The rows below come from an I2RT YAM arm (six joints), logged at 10 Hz.
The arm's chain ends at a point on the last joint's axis. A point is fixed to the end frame.
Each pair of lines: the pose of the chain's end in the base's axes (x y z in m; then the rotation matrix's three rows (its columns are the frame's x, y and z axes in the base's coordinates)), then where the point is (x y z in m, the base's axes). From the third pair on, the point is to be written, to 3 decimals.
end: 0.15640 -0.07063 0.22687; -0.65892 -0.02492 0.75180; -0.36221 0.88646 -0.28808; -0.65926 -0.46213 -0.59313
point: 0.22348 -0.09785 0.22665
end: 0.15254 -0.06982 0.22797; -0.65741 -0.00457 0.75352; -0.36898 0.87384 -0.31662; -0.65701 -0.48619 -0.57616
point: 0.21915 -0.09815 0.22929
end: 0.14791 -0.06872 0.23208; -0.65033 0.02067 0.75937; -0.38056 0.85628 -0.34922; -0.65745 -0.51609 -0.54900
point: 0.214 -0.098 0.236
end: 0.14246 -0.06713 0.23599; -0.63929 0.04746 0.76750; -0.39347 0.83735 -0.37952; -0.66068 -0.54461 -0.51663
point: 0.208 -0.097 0.242
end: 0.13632 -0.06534 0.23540; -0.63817 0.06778 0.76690; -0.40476 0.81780 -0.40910; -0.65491 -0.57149 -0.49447
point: 0.201 -0.096 0.244
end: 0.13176 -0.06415 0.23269; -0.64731 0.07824 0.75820; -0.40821 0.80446 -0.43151; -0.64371 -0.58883 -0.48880
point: 0.196 -0.096 0.241
